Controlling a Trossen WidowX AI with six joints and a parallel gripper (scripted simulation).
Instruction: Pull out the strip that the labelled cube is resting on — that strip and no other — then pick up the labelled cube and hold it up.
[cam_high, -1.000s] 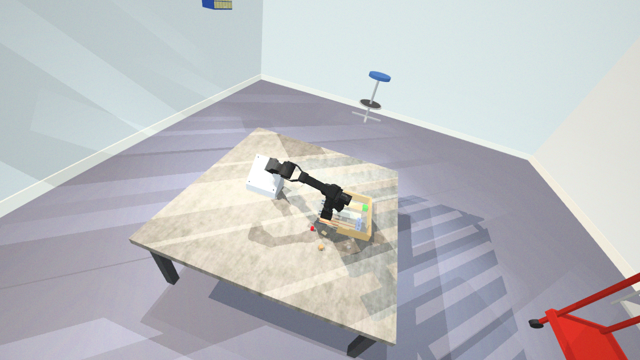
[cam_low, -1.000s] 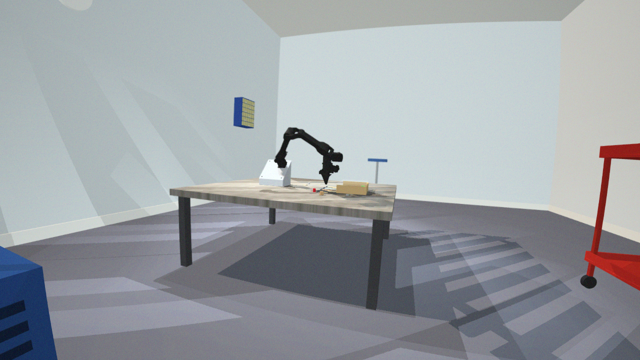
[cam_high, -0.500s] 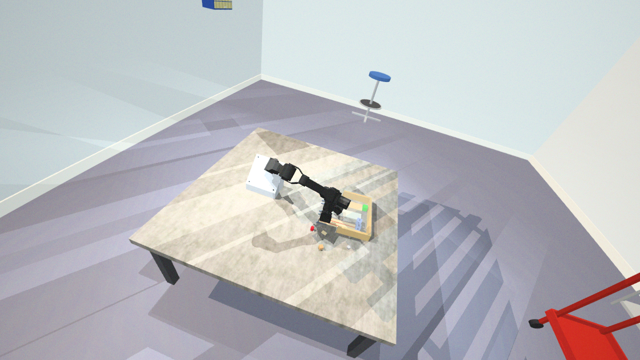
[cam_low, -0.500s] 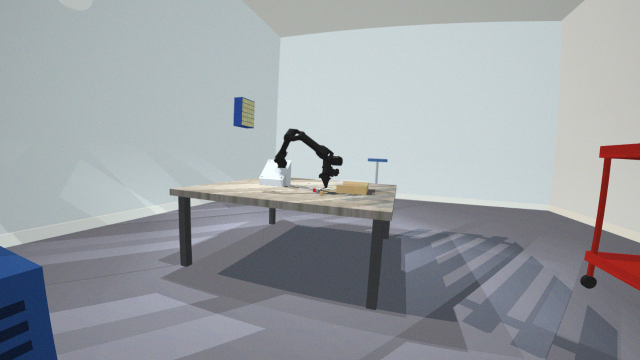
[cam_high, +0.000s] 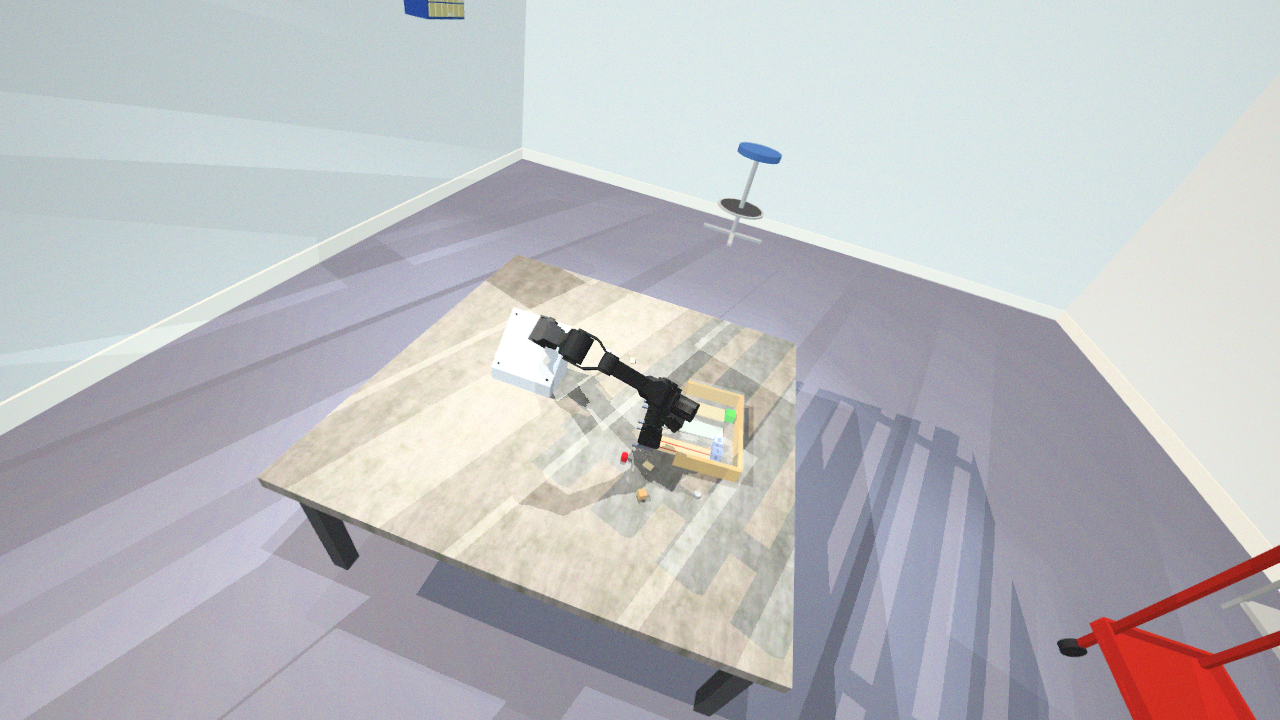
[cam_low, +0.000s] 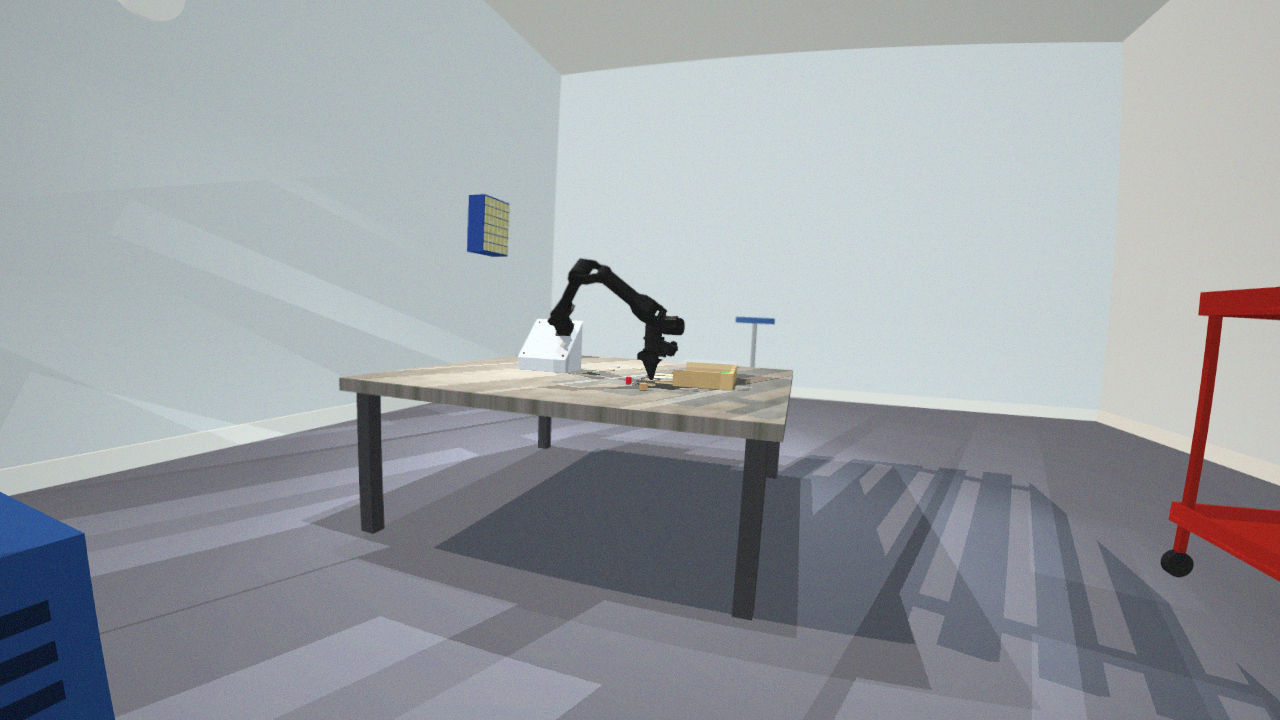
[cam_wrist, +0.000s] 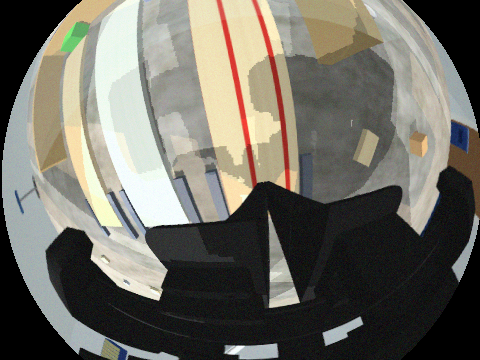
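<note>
Now: the red piece 5 cm behind my gripper tip and 10 cm to the right of it. Round my gripper tip: tan cube 2 cm ahead, 20 cm to the right.
</note>
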